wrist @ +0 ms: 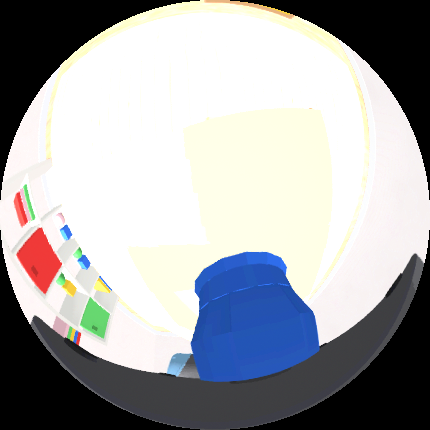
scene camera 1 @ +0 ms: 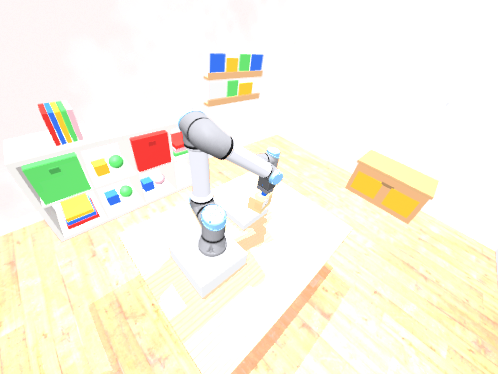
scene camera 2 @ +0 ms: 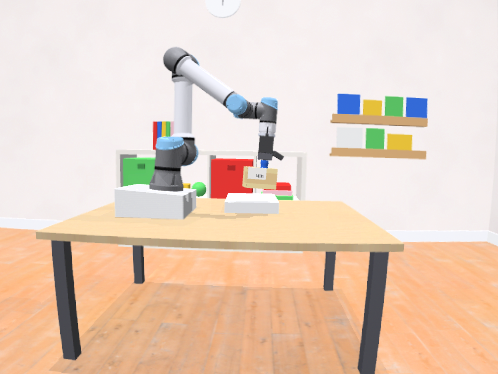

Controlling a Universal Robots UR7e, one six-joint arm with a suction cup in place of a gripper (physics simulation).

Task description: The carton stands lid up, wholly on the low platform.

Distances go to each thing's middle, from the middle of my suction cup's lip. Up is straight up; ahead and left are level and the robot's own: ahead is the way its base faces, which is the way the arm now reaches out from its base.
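A low white platform (scene camera 1: 234,201) is 140 mm to the left of my suction cup, 60 mm behind it and 190 mm below it. I also see the tan carton (scene camera 2: 253,177), which is 10 mm to the left of my suction cup and 20 mm behind it, and 60 mm below it.
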